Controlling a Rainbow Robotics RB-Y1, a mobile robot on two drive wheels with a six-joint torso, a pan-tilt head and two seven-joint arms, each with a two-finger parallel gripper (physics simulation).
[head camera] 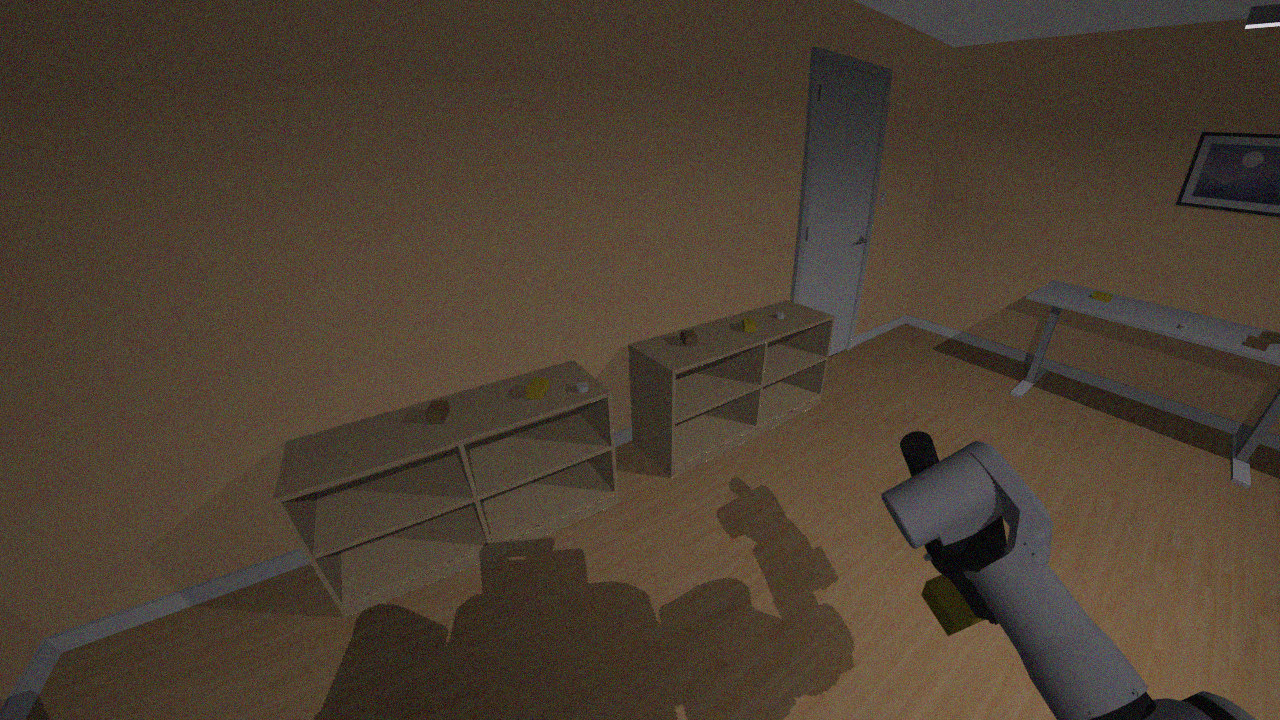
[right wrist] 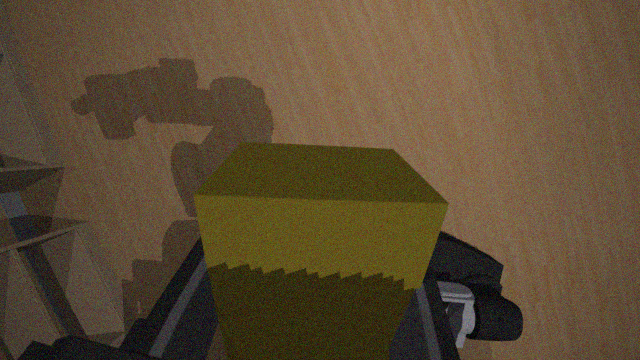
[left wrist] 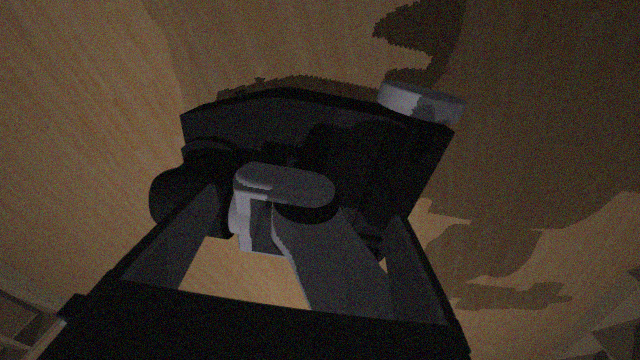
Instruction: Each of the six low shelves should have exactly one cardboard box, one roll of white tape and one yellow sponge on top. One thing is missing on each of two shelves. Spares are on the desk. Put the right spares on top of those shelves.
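Observation:
My right gripper (right wrist: 321, 221) is shut on a yellow sponge (head camera: 950, 605) (right wrist: 320, 230), held above the floor. My left gripper (left wrist: 304, 211) is open and empty, with the robot's own base behind it; it does not show in the head view. In the head view, the nearer low shelf (head camera: 358, 445) bears a cardboard box (head camera: 437, 411), a yellow sponge (head camera: 537, 388) and a white tape roll (head camera: 582, 387). The farther low shelf (head camera: 651, 402) bears a cardboard box (head camera: 688, 336), a yellow sponge (head camera: 749, 325) and a white tape roll (head camera: 779, 315).
The desk (head camera: 1145, 311) stands at the right with a yellow sponge (head camera: 1100, 295), brown boxes (head camera: 1262, 341) and a small thing too small to tell. A grey door (head camera: 841, 188) is beyond the farther shelf. A narrow gap separates the two shelves. Shelf compartments show at the right wrist view's left edge.

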